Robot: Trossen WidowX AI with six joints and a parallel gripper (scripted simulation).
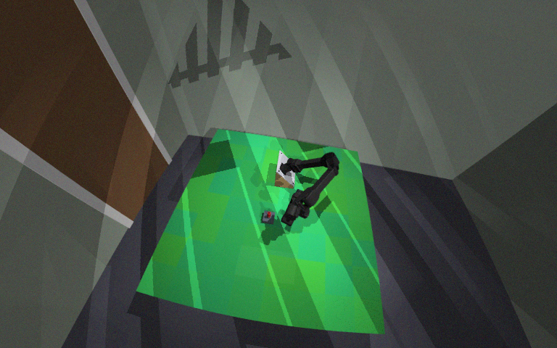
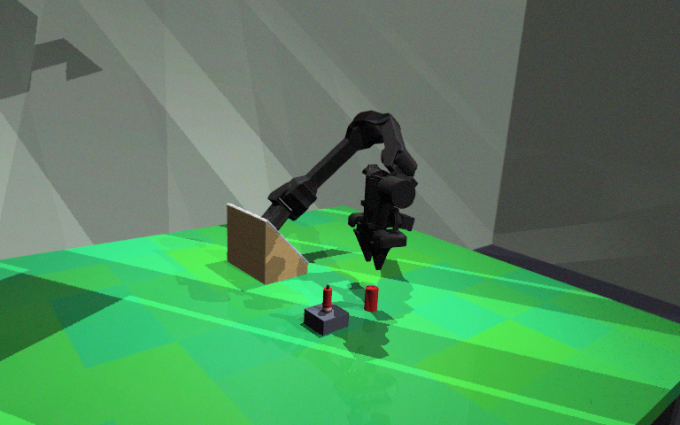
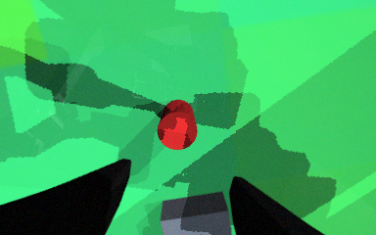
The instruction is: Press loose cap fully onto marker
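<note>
Right now the red cap is 8 cm below my gripper tip.
</note>
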